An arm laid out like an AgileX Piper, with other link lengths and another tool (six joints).
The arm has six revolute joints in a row. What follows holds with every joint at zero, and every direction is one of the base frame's.
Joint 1 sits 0.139 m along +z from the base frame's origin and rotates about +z.
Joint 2 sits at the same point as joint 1 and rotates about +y.
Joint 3 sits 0.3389 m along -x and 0.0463 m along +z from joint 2 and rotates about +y.
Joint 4 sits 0.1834 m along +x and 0.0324 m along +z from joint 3 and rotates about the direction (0.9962, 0, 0.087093).
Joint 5 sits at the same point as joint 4 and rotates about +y.
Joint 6 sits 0.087 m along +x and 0.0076 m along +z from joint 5 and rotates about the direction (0.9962, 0, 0.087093).
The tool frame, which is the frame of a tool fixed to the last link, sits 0.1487 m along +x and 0.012 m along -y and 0.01 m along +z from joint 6; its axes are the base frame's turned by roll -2.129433, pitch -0.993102 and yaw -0.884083 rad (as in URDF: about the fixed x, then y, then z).
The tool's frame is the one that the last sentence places.
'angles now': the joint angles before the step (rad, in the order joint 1, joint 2, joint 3, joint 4, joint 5, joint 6). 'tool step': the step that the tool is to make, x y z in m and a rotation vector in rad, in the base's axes. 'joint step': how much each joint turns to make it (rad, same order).
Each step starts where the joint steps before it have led.
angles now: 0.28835 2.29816 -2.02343 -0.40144 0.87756 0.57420
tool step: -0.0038 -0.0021 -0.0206 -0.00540 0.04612 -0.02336
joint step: -0.00010 0.03380 0.00003 0.00041 0.01924 0.01912
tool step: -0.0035 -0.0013 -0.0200 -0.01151 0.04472 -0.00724
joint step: 0.00020 0.03400 0.00025 0.00208 0.01362 0.00212
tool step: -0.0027 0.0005 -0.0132 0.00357 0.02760 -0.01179
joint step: -0.00010 0.02209 -0.00039 0.00914 0.00665 0.00787
